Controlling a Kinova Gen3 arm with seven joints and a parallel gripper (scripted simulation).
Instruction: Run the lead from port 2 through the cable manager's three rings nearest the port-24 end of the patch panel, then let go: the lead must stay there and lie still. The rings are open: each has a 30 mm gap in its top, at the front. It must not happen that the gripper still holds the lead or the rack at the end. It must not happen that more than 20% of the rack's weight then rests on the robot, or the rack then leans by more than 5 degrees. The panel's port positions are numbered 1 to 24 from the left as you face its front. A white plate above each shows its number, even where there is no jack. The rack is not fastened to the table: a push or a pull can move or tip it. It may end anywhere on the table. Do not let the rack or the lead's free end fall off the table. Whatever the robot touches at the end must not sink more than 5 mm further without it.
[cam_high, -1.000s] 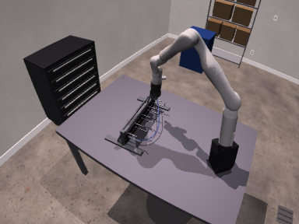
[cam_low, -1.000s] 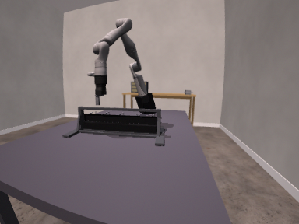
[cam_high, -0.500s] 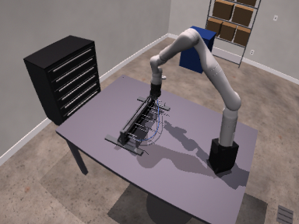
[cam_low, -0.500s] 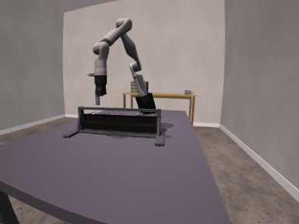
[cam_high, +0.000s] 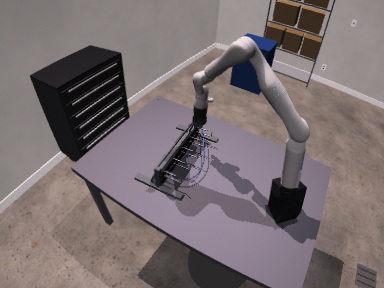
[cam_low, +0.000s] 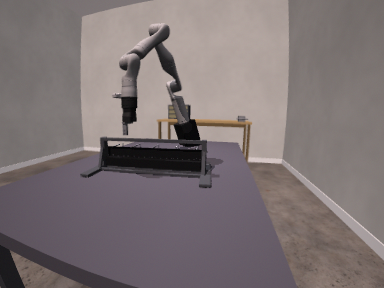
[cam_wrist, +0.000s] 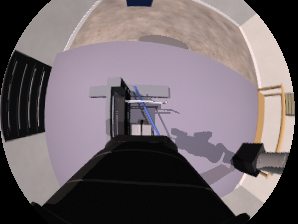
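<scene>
The black rack lies 60 mm ahead of my hand, 150 mm to the left of it and 100 mm below it.
</scene>
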